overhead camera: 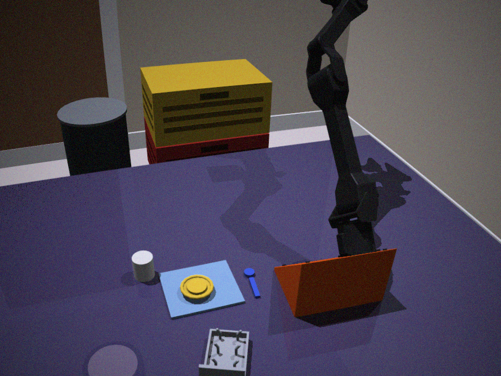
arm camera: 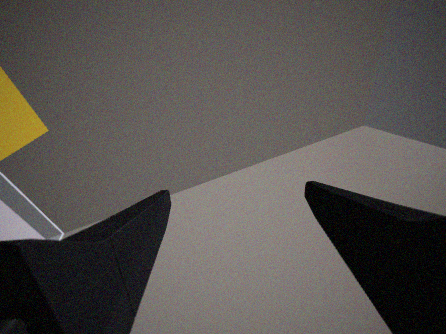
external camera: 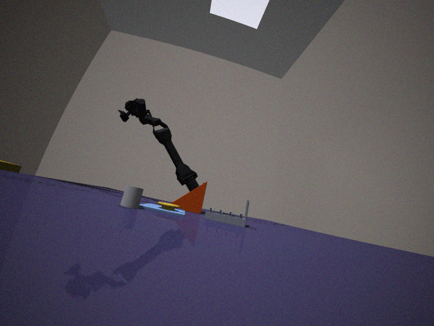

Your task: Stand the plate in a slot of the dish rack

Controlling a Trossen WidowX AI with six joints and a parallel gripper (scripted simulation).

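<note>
Right now my gripper tip is 610 mm short of the white cup, 500 mm to the right of it and 550 mm above it. The rest, counted from my gripper tip: grey dish rack 500 mm ahead, 770 mm to the left, 550 mm below; yellow plate 510 mm ahead, 580 mm to the left, 560 mm below; blue spoon 390 mm ahead, 570 mm to the left, 570 mm below.
</note>
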